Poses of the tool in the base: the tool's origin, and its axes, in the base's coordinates. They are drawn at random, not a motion.
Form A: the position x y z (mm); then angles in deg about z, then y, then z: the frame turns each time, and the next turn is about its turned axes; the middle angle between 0 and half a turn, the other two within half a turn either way.
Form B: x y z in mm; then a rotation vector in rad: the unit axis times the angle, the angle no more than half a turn. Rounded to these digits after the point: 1 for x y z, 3 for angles.
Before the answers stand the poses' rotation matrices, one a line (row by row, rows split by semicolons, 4 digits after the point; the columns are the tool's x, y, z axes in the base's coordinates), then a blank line. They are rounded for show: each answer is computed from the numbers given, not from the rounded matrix.
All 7 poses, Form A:
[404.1, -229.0, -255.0, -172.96, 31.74, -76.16]
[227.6, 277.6, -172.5, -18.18, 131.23, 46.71]
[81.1, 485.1, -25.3, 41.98, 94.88, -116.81]
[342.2, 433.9, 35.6, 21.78, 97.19, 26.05]
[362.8, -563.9, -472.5, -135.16, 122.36, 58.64]
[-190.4, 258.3, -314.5, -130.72, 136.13, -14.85]
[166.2, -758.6, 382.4, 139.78, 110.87, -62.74]
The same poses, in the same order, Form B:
-0.3209 -0.7902 -0.5221; 0.9387 -0.3386 -0.0645; -0.1258 -0.5108 0.8504
-0.2023 0.6697 0.7145; 0.8326 0.5018 -0.2346; -0.5157 0.5474 -0.6591
0.6255 0.2452 0.7407; -0.6378 -0.3861 0.6664; 0.4494 -0.8893 -0.0851
-0.2674 -0.2823 0.9213; 0.3661 0.8547 0.3681; -0.8913 0.4357 -0.1252
0.7996 0.0429 -0.5990; -0.4091 -0.6913 -0.5956; -0.4396 0.7213 -0.5352
0.2603 0.8531 -0.4521; 0.6953 -0.4905 -0.5252; -0.6699 -0.1776 -0.7209
0.6986 -0.0540 -0.7135; 0.5734 -0.5542 0.6034; -0.4280 -0.8306 -0.3562

[404.1, -229.0, -255.0, -0.485, -0.431, 1.878]
[227.6, 277.6, -172.5, 1.236, 1.944, 0.257]
[81.1, 485.1, -25.3, -1.723, 0.323, -0.978]
[342.2, 433.9, 35.6, 0.065, 1.734, 0.620]
[362.8, -563.9, -472.5, 2.223, -0.269, -0.763]
[-190.4, 258.3, -314.5, 2.310, 1.447, -1.048]
[166.2, -758.6, 382.4, -2.002, -0.399, 0.876]

